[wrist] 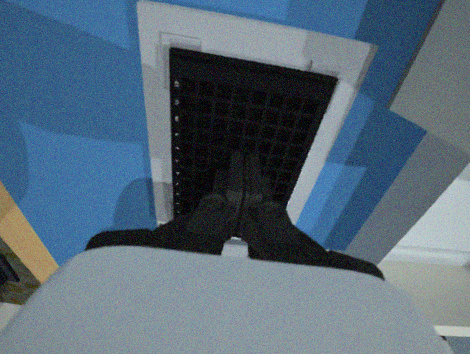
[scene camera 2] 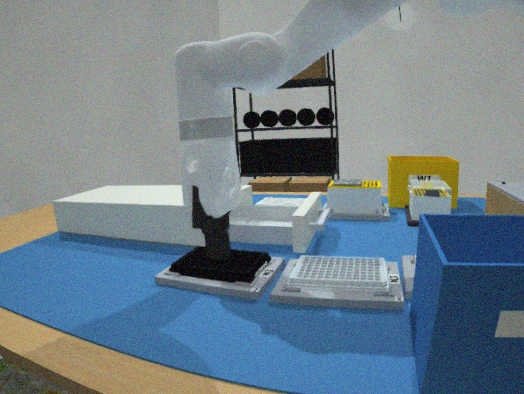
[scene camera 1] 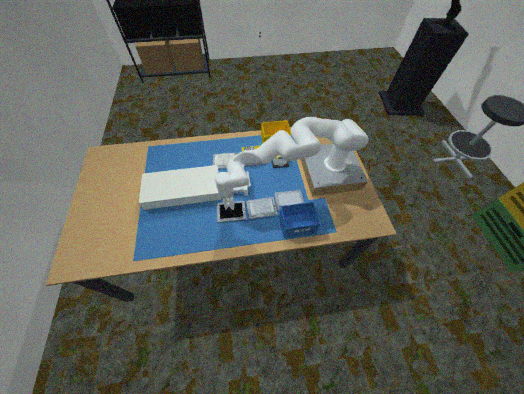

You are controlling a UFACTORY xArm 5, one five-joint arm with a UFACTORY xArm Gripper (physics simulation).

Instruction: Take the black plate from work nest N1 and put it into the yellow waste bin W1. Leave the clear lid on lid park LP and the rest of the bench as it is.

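Places are measured from the arm's base along level axes (x ahead, y left, z up), in metres.
Pixels of known places: gripper, fingertip midpoint: (wrist: 241, 172) (scene camera 2: 219, 257) (scene camera 1: 230, 209); arm's base at its link origin: (scene camera 1: 334, 164).
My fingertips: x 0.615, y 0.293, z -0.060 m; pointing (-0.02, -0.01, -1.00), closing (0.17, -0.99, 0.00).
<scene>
For each thing: its top centre in the pictures, then the offset to it from my fingertips. "*": a spot on its surface instead.
- black plate at its top centre: (wrist: 235, 175) (scene camera 2: 220, 258) (scene camera 1: 230, 209) dx -0.004, dy +0.003, dz +0.000 m
- work nest N1 at its top centre: (wrist: 236, 167) (scene camera 2: 220, 264) (scene camera 1: 231, 210) dx -0.004, dy +0.003, dz -0.010 m
- yellow waste bin W1 at its top centre: (scene camera 2: 421, 158) (scene camera 1: 276, 128) dx -0.262, dy -0.561, dz +0.094 m
- nest N3 at a spot on its surface: (scene camera 2: 340, 271) (scene camera 1: 262, 207) * dx -0.179, dy -0.015, dz -0.001 m
- blue bin at its top centre: (scene camera 1: 300, 214) dx -0.375, dy +0.077, dz +0.094 m
- long white box at a spot on its surface: (scene camera 2: 120, 215) * dx +0.270, dy -0.035, dz +0.032 m
- yellow box at its top centre: (scene camera 2: 355, 181) (scene camera 1: 252, 150) dx -0.110, dy -0.401, dz +0.051 m
The black plate (scene camera 1: 234, 212) (scene camera 2: 250, 268) (wrist: 250, 110) lies flat in work nest N1 (scene camera 2: 245, 290) (wrist: 156, 125). My gripper (scene camera 1: 228, 206) (scene camera 2: 218, 256) (wrist: 241, 172) is shut and empty, pointing down over the plate's middle. Its fingertips are at the plate's top face; whether they touch it I cannot tell. The fingers hide part of the plate in the wrist view. The yellow waste bin W1 (scene camera 1: 274, 128) (scene camera 2: 399, 184) stands at the back of the bench, far from the gripper. I cannot tell which item is the clear lid on lid park LP.
A clear plate on nest N3 (scene camera 1: 262, 207) (scene camera 2: 340, 271) stands right beside N1. The blue bin (scene camera 1: 300, 222) (scene camera 2: 460, 310) is farther right. A long white box (scene camera 1: 180, 187) (scene camera 2: 120, 215) with an open drawer stands behind N1. A white and yellow box (scene camera 2: 354, 199) stands farther back.
</scene>
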